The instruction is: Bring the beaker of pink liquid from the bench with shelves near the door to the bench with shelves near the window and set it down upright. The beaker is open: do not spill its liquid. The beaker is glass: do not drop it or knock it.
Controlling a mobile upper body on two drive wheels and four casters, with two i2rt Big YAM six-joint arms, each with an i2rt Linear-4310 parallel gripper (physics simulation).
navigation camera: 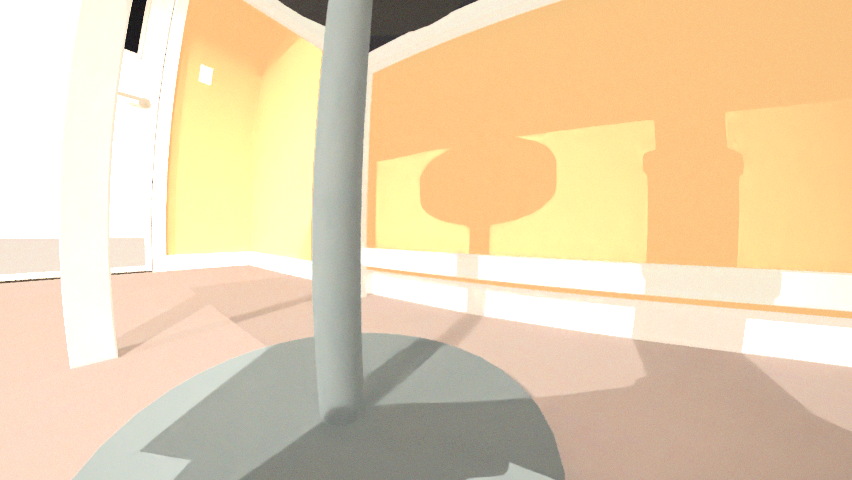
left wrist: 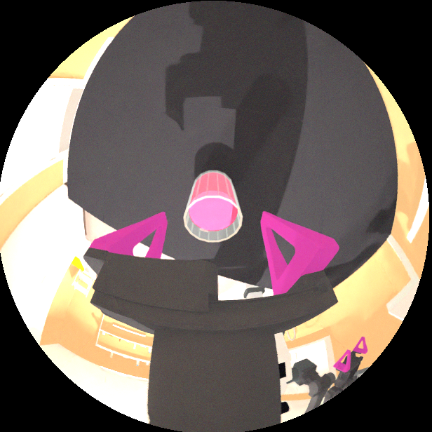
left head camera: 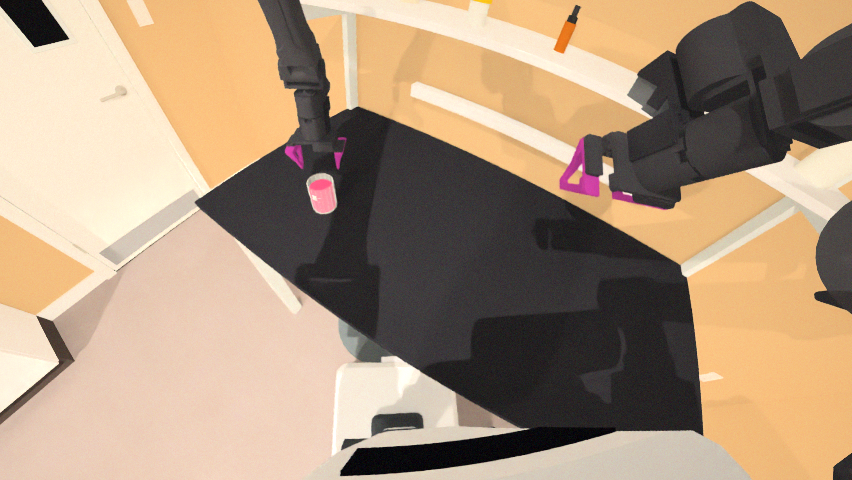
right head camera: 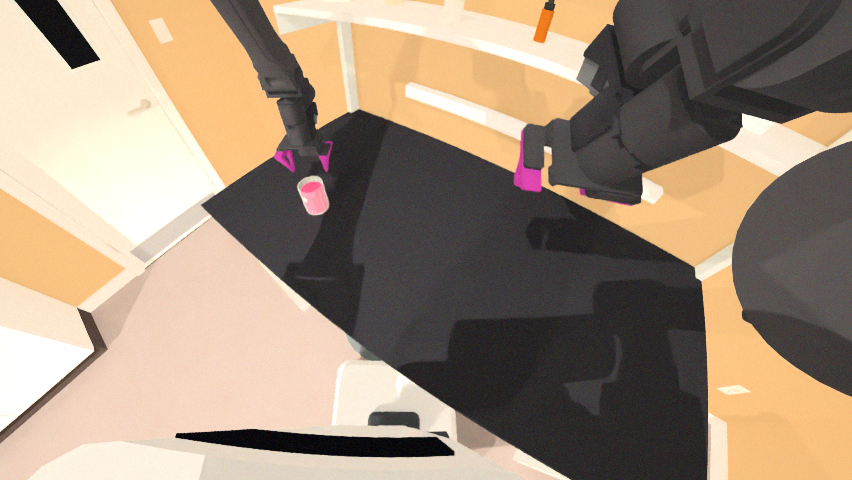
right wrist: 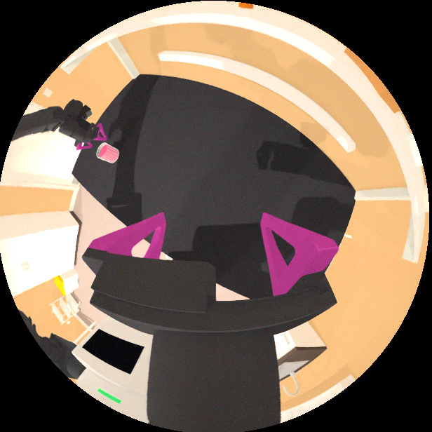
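A glass beaker of pink liquid (left head camera: 322,195) (right head camera: 314,197) (left wrist: 213,210) (right wrist: 108,153) stands upright on the black bench top (left head camera: 441,238) (right head camera: 417,238) (left wrist: 125,125) (right wrist: 225,150), near the end by the door. My left gripper (left head camera: 320,167) (right head camera: 310,170) (right wrist: 98,142) is open, with its fingers just beyond the beaker in the head views. In the left wrist view the beaker shows ahead of and between the spread fingertips, touching neither. My right gripper (left head camera: 605,193) (right head camera: 557,190) (right wrist: 212,217) is open and empty, high above the bench's right part. The window bench cannot be made out.
A white shelf (left head camera: 512,47) runs behind the bench and bears an orange bottle (left head camera: 563,36) (right head camera: 542,25) and a yellow-capped bottle (left head camera: 478,13). A door (left head camera: 77,137) is at the left. Below the bench, a grey stool post (navigation camera: 339,208) and a white bench leg (navigation camera: 89,208) stand close ahead.
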